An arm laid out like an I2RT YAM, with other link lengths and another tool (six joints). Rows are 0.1 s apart.
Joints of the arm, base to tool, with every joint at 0 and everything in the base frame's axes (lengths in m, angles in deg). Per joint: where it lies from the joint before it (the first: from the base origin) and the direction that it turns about. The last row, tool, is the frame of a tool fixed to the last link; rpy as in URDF.
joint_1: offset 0 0 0.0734 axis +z
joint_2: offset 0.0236 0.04 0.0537 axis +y
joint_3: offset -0.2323 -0.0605 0 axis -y
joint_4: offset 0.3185 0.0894 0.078 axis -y
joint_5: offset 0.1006 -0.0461 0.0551 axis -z
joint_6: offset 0.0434 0 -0.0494 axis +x
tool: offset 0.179 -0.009 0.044 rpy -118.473 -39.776 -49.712
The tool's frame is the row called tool.
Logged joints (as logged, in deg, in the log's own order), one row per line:
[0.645, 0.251, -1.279, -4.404, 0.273, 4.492]
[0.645, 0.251, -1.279, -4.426, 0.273, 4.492]
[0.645, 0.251, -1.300, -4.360, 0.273, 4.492]
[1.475, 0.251, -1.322, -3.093, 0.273, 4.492]
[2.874, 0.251, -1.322, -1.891, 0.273, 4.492]
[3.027, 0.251, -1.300, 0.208, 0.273, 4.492]
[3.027, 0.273, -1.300, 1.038, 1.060, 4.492]
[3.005, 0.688, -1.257, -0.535, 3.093, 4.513]
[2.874, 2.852, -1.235, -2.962, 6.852, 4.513]
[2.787, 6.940, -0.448, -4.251, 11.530, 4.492]
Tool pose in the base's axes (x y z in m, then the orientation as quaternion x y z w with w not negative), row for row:
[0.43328, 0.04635, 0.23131, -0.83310, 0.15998, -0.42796, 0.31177]
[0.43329, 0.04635, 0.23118, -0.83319, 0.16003, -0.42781, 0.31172]
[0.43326, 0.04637, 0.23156, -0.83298, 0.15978, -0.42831, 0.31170]
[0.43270, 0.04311, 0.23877, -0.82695, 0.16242, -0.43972, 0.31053]
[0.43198, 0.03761, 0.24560, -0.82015, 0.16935, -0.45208, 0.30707]
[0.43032, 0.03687, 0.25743, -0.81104, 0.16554, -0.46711, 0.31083]
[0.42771, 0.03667, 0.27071, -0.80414, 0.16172, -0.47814, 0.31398]
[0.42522, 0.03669, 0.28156, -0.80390, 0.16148, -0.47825, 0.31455]
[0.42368, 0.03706, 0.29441, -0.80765, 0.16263, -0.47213, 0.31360]
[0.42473, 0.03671, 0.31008, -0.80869, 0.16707, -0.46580, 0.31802]
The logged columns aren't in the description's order. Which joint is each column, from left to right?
Columns, left to right: joint_5, joint_2, joint_6, joint_4, joint_3, joint_1.
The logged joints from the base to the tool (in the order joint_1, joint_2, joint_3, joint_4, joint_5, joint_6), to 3 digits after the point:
[4.492, 0.251, 0.273, -4.404, 0.645, -1.279]
[4.492, 0.251, 0.273, -4.426, 0.645, -1.279]
[4.492, 0.251, 0.273, -4.360, 0.645, -1.300]
[4.492, 0.251, 0.273, -3.093, 1.475, -1.322]
[4.492, 0.251, 0.273, -1.891, 2.874, -1.322]
[4.492, 0.251, 0.273, 0.208, 3.027, -1.300]
[4.492, 0.273, 1.060, 1.038, 3.027, -1.300]
[4.513, 0.688, 3.093, -0.535, 3.005, -1.257]
[4.513, 2.852, 6.852, -2.962, 2.874, -1.235]
[4.492, 6.940, 11.530, -4.251, 2.787, -0.448]

